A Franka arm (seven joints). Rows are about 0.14 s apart.
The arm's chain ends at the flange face. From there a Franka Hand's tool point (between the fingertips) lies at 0.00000 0.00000 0.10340 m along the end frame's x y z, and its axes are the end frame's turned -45 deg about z.
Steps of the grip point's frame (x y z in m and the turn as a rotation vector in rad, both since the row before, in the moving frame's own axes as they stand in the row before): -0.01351 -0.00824 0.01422 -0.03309 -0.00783 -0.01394; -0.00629 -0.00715 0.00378 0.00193 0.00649 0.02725; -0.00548 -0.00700 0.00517 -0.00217 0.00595 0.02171; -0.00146 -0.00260 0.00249 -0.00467 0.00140 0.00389; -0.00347 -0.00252 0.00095 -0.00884 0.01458 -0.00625; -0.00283 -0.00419 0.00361 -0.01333 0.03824 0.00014; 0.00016 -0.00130 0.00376 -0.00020 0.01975 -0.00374; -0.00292 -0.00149 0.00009 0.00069 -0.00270 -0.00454
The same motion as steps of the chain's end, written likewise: -0.01725 0.00075 0.01428 -0.02893 0.01786 -0.01394; -0.00985 0.00000 0.00378 0.00595 0.00322 0.02725; -0.00942 -0.00080 0.00517 0.00267 0.00574 0.02171; -0.00331 -0.00105 0.00249 -0.00231 0.00429 0.00389; -0.00595 0.00110 0.00097 0.00406 0.01656 -0.00625; -0.00873 0.00086 0.00369 0.01761 0.03647 0.00014; -0.00226 0.00040 0.00378 0.01382 0.01411 -0.00374; -0.00287 0.00086 0.00009 -0.00142 -0.00240 -0.00454
